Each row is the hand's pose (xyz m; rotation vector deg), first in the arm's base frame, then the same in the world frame.
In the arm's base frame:
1: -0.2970 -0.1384 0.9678 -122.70 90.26 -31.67
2: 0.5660 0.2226 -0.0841 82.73 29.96 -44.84
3: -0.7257 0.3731 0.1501 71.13 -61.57 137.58
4: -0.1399 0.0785 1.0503 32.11 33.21 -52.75
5: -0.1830 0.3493 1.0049 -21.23 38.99 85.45
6: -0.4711 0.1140 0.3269 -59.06 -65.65 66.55
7: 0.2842 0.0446 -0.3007 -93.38 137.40 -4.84
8: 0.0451 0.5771 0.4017 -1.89 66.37 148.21
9: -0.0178 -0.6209 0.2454 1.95 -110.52 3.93
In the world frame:
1: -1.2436 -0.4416 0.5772 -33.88 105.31 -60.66
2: 0.0495 -0.9952 0.5216 130.36 -41.59 -40.22
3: -0.4703 0.1814 0.2195 -18.46 -108.43 107.85
4: -1.1410 -0.4578 0.8374 90.95 -17.42 -75.12
5: -0.9745 -0.2777 0.9683 -13.23 -9.25 26.28
6: -0.6647 -0.1694 0.2681 -85.21 -68.65 -17.10
7: 0.0321 -0.8548 0.1502 -6.07 117.46 -16.81
8: -0.3082 -0.3584 0.8371 -18.77 10.49 93.01
9: -0.8479 -0.9457 -0.0725 -40.34 -144.81 -64.09

